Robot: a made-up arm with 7 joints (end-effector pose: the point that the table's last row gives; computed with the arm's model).
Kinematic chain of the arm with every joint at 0, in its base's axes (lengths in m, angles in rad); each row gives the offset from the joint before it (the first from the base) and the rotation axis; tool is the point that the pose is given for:
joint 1: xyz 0 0 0.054 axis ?
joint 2: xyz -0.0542 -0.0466 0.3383 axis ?
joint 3: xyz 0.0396 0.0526 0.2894 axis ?
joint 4: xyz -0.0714 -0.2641 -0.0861 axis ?
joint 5: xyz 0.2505 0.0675 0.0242 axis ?
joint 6: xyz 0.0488 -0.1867 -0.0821 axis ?
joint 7: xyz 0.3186 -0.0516 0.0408 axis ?
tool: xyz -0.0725 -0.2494 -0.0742
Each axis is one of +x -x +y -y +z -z.
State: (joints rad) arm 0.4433 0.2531 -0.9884 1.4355 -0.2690 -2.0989 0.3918
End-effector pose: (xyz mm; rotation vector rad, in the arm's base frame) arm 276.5 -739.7 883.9 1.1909 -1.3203 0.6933
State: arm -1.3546 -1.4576 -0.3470 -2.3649 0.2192 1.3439 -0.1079
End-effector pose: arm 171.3 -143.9 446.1 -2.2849 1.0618 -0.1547
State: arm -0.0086 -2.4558 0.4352 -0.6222 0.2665 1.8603 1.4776
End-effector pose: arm -580.2 -199.9 1060.7 -1.5511 0.1187 -0.7422
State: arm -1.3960 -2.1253 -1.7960 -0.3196 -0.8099 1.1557 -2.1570
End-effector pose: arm 175.1 198.3 384.2 1.3822 -1.6541 -1.4142
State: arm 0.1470 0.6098 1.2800 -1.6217 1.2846 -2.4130 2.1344
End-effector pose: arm 585.6 -305.9 -160.0 1.1383 -0.3656 1.3089
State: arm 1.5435 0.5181 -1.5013 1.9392 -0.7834 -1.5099 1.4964
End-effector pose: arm 578.8 -1146.3 269.3 0.6542 -1.2282 1.2642
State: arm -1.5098 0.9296 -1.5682 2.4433 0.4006 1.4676 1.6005
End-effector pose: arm 84.2 1245.9 -541.1 2.1450 0.0569 1.0206
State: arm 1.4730 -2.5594 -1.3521 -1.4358 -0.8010 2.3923 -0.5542
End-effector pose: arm 76.9 -477.4 -15.5 0.4183 -0.5412 -2.2406
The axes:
joint 1: +x
joint 2: +y
joint 3: +z
joint 4: -y
joint 5: -z
joint 6: -x
joint 7: +z

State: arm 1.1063 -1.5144 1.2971 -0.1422 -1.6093 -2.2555 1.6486
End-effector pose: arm -112.9 126.4 374.4 -1.2820 -0.3119 -2.8156
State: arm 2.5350 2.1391 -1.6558 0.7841 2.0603 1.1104 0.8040
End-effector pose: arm 268.9 -707.8 -193.7 -0.3732 1.5654 -0.0057
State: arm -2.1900 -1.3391 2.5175 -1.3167 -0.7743 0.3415 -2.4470
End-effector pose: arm 245.4 354.1 -159.2 1.5515 0.6781 -1.7924
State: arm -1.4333 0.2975 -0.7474 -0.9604 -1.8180 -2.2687 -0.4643
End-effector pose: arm -144.4 276.0 2.1 1.7150 1.1932 -1.1186
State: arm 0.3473 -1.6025 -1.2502 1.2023 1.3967 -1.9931 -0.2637
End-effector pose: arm -373.4 -399.4 -39.0 -0.2055 1.6966 -0.2777
